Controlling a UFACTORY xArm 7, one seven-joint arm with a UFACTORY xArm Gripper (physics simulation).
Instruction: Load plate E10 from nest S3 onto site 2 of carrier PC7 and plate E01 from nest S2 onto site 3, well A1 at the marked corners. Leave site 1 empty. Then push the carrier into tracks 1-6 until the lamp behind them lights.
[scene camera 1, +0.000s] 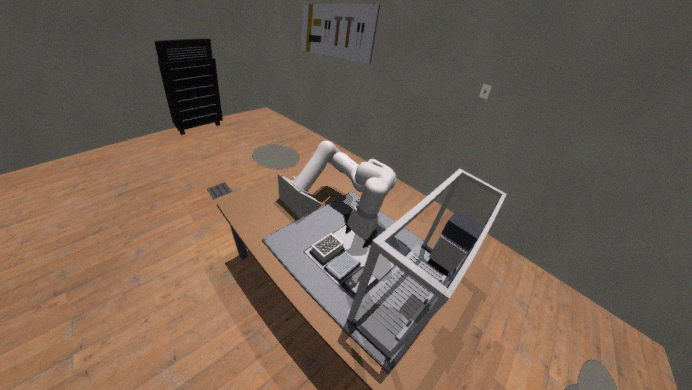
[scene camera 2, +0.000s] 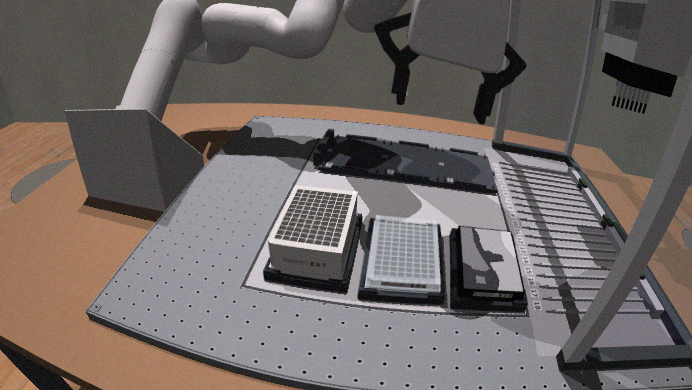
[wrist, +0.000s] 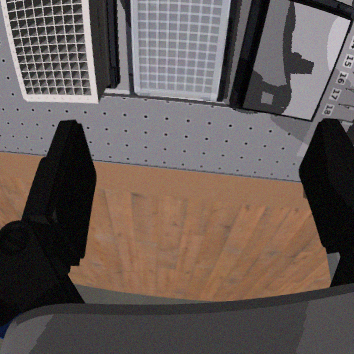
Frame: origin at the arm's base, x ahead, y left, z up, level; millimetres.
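Seen in the pictures: gripper, fingertip midpoint: (scene camera 1: 356, 238) (scene camera 2: 440, 110) (wrist: 202, 144); arm's base at its link origin: (scene camera 1: 299, 188) (scene camera 2: 134, 132).
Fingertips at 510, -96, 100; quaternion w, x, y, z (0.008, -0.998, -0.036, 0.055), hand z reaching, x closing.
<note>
Offsets run from my fingertips to a thing's top centre, as dx, dy, dz. "spot": to the spot under its first point.
A black carrier @[spot: +88, +238, -181] (scene camera 2: 467, 167) lies at the back of the deck, partly in shadow, with no plate on it. In front stand three black nests in a row. The left one holds a tall white plate @[-130, -24, -138] (scene camera 1: 327, 246) (scene camera 2: 312, 225) (wrist: 50, 50). The middle one holds a clear gridded plate @[-20, -29, -165] (scene camera 1: 343, 265) (scene camera 2: 404, 255) (wrist: 180, 50), its label too blurred to read surely. The right one holds a low flat-topped plate @[+91, -34, -165] (scene camera 2: 500, 265) (wrist: 320, 65), its label unreadable. My gripper (scene camera 1: 358, 238) (scene camera 2: 440, 110) (wrist: 202, 144) is open and empty, high above the deck, between carrier and nests in scene camera 1.
Numbered tracks (scene camera 2: 555, 200) run at the right of the deck, inside a grey frame (scene camera 1: 415, 210) (scene camera 2: 635, 225). A pipetting head @[+316, +99, +103] (scene camera 2: 640, 75) with a row of tips hangs at the far right. The arm's grey base block (scene camera 2: 120, 160) stands at the left.
</note>
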